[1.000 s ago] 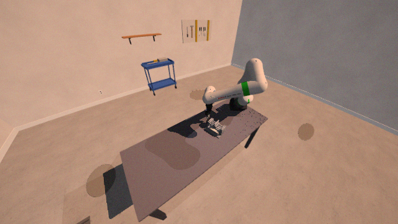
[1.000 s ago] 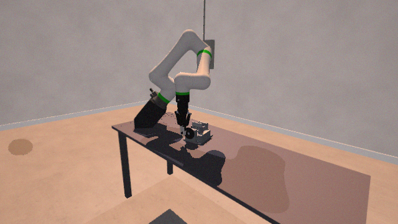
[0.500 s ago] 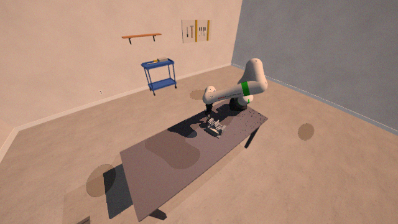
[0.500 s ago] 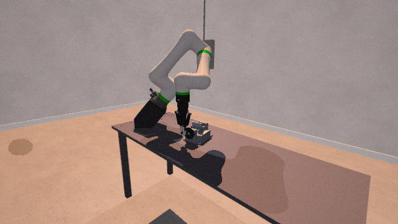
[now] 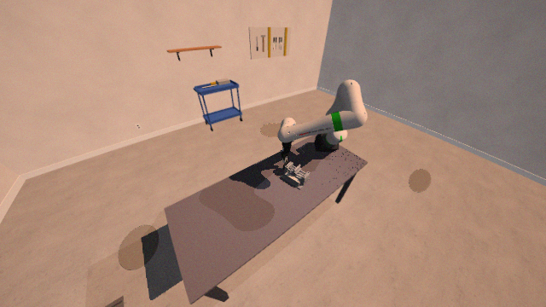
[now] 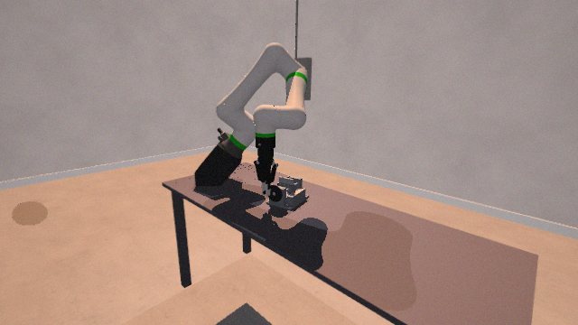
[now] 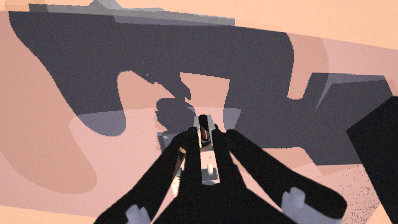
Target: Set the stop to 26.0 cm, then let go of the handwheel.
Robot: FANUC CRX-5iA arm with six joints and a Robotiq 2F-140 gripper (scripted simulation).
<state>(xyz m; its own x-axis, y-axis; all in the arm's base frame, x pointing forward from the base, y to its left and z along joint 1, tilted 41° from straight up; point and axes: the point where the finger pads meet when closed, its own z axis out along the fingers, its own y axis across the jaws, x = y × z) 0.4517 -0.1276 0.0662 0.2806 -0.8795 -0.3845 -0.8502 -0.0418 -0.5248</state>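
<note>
Right now the grey stop fixture is 1 cm behind my hand, 15 cm to the left of it and 2 cm below it. From my hand the other things lie so: handwheel 2 cm to the left, 2 cm below.
</note>
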